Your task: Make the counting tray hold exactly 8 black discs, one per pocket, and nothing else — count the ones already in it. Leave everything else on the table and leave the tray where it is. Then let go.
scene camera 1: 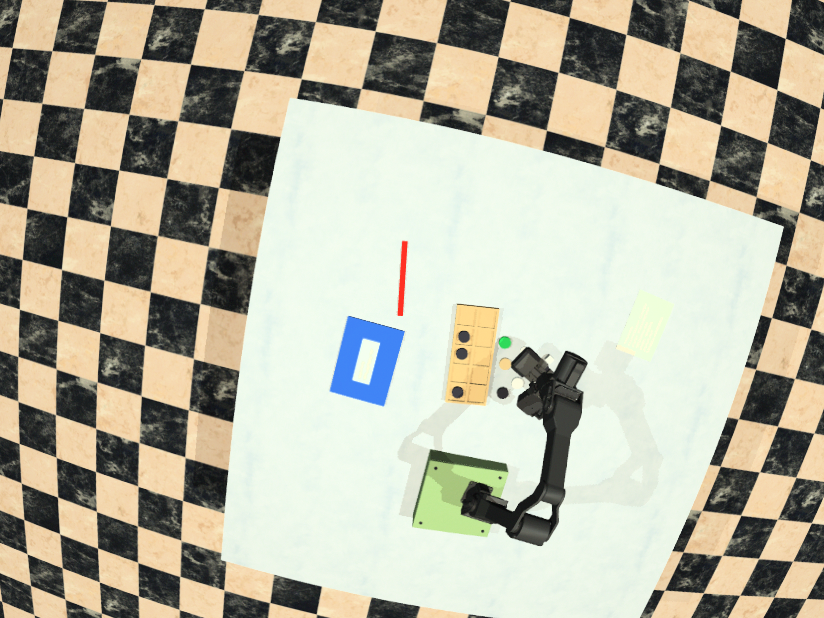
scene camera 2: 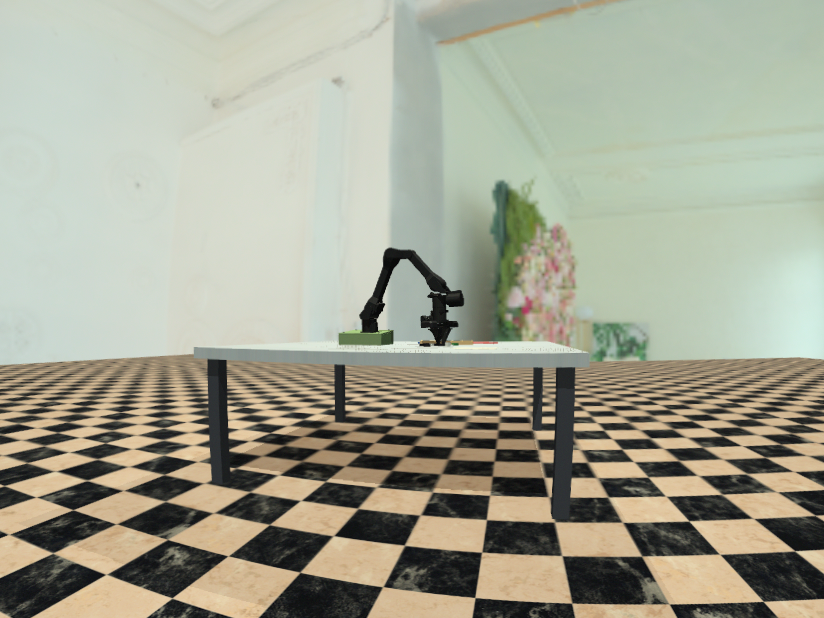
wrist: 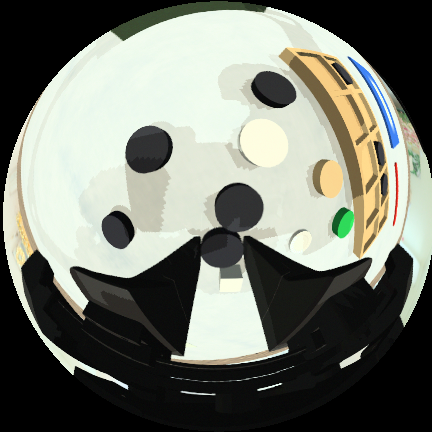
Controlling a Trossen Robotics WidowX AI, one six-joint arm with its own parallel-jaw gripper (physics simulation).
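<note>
The tan counting tray (scene camera 1: pixel 489 325) (wrist: pixel 327 107) has two rows of pockets. It holds three black discs: one (scene camera 1: pixel 457 392) (wrist: pixel 342 73) at the end nearer the arm's base and two others (scene camera 1: pixel 463 336) (scene camera 1: pixel 461 353) in neighbouring pockets of the same row. My gripper (scene camera 2: pixel 439 343) (wrist: pixel 221 241) is at table level, shut on a black disc (wrist: pixel 222 247). Another black disc (wrist: pixel 239 207) lies right against or very near the held one. Three more loose black discs (wrist: pixel 273 89) (wrist: pixel 149 149) (wrist: pixel 118 229) lie on the table. The arm hides the fingertips in the first scene view.
Beside the tray lie a cream disc (wrist: pixel 263 143), a tan disc (scene camera 1: pixel 505 363) (wrist: pixel 328 178), a green disc (scene camera 1: pixel 505 342) (wrist: pixel 343 223) and a small white disc (wrist: pixel 300 241). A white block (wrist: pixel 231 284) is just beyond the held disc. A blue frame (scene camera 1: pixel 347 355) and red stick (scene camera 1: pixel 402 279) lie across the tray.
</note>
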